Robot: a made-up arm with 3 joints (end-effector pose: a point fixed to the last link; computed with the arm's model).
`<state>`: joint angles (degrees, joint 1 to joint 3).
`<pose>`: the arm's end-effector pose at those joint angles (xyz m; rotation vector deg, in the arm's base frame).
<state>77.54 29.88 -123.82</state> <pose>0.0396 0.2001 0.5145 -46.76 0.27 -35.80</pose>
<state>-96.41 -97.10 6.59</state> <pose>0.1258 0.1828 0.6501 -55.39 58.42 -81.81</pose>
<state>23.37 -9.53 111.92</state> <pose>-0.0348 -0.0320 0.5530 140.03 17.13 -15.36</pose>
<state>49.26 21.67 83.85</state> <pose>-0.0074 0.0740 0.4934 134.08 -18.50 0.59</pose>
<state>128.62 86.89 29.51</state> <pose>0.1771 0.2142 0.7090 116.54 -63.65 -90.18</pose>
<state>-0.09 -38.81 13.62</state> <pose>-0.0187 -0.0095 0.6688 20.78 37.05 -11.95</pose>
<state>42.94 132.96 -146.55</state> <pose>0.3267 -0.0045 0.4594 -72.33 9.61 -153.07</pose>
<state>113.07 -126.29 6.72</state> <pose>0.2199 -0.0930 0.4945 73.70 90.03 114.22</pose>
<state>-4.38 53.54 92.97</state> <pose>0.0657 -0.0654 0.4299 80.70 -35.28 34.67</pose>
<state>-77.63 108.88 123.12</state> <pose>0.2381 -0.1854 0.6830 18.47 16.71 97.88</pose>
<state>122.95 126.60 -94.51</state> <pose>0.3298 0.1664 0.6019 -6.85 40.39 -123.57</pose>
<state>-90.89 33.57 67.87</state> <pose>0.0148 -0.1342 0.6649 -21.73 -10.86 25.72</pose>
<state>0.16 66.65 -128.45</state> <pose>0.1612 -0.0613 0.3843 -118.78 -44.32 -75.70</pose>
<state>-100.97 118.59 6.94</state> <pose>0.2796 -0.1356 0.7060 -61.26 -82.89 102.15</pose>
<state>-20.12 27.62 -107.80</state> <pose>0.0336 -0.0963 0.4466 -124.45 -34.14 -24.76</pose>
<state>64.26 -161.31 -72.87</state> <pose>0.2914 -0.1238 0.5860 23.41 54.76 140.46</pose>
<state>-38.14 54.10 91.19</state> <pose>0.0670 -0.1541 0.5059 47.25 -23.45 41.05</pose>
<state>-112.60 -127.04 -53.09</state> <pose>0.1953 0.1973 0.6124 -76.52 118.04 -68.91</pose>
